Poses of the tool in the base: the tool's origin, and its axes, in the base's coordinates. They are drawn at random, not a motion.
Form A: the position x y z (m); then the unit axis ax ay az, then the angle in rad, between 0 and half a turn.
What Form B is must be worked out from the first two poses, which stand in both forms.
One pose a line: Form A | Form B
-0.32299 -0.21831 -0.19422 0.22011 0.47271 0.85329 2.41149 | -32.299 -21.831 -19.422 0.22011 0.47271 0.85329 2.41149
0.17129 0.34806 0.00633 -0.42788 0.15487 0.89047 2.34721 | 17.129 34.806 0.633 -0.42788 0.15487 0.89047 2.34721
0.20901 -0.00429 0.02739 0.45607 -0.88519 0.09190 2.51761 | 20.901 -0.429 2.739 0.45607 -0.88519 0.09190 2.51761
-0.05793 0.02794 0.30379 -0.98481 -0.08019 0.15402 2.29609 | -5.793 2.794 30.379 -0.98481 -0.08019 0.15402 2.29609
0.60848 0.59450 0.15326 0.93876 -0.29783 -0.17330 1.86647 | 60.848 59.450 15.326 0.93876 -0.29783 -0.17330 1.86647
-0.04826 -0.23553 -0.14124 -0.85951 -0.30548 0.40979 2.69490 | -4.826 -23.553 -14.124 -0.85951 -0.30548 0.40979 2.69490
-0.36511 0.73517 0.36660 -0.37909 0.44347 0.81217 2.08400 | -36.511 73.517 36.660 -0.37909 0.44347 0.81217 2.08400
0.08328 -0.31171 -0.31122 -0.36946 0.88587 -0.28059 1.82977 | 8.328 -31.171 -31.122 -0.36946 0.88587 -0.28059 1.82977
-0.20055 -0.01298 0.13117 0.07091 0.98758 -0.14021 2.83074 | -20.055 -1.298 13.117 0.07091 0.98758 -0.14021 2.83074
